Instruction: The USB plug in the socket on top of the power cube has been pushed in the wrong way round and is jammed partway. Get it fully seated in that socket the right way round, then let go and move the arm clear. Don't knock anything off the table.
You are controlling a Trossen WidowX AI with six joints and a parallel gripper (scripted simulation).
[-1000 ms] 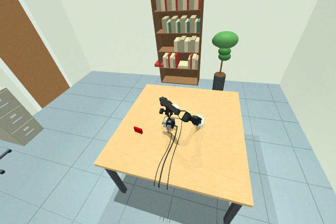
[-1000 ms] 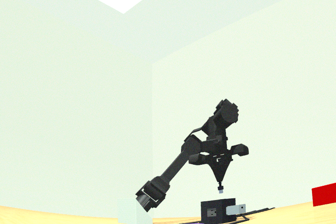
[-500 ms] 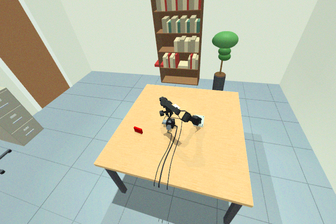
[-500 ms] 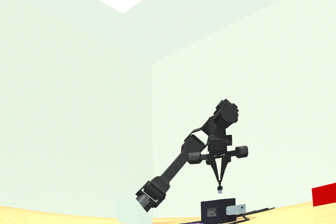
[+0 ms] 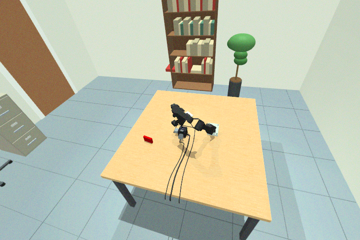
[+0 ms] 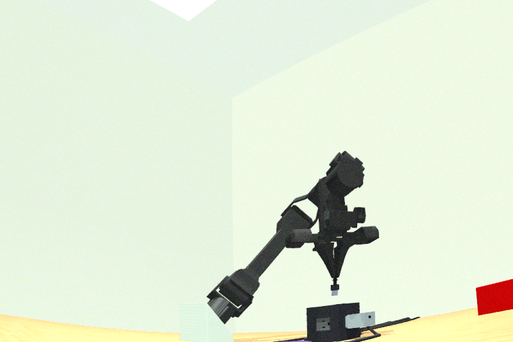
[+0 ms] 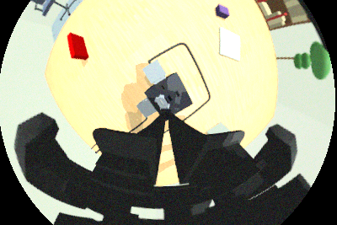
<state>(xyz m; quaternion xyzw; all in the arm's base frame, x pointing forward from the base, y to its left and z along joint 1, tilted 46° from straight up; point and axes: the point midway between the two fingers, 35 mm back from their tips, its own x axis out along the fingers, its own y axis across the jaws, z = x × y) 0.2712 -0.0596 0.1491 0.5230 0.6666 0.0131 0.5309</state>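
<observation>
Right now the usb plug is 2 cm below my gripper tip. Round my gripper tip: red block (32 cm ahead, 12 cm to the left, 10 cm below); then white sheet (29 cm to the right, 13 cm below); then purple block (11 cm ahead, 34 cm to the right, 12 cm below).
</observation>
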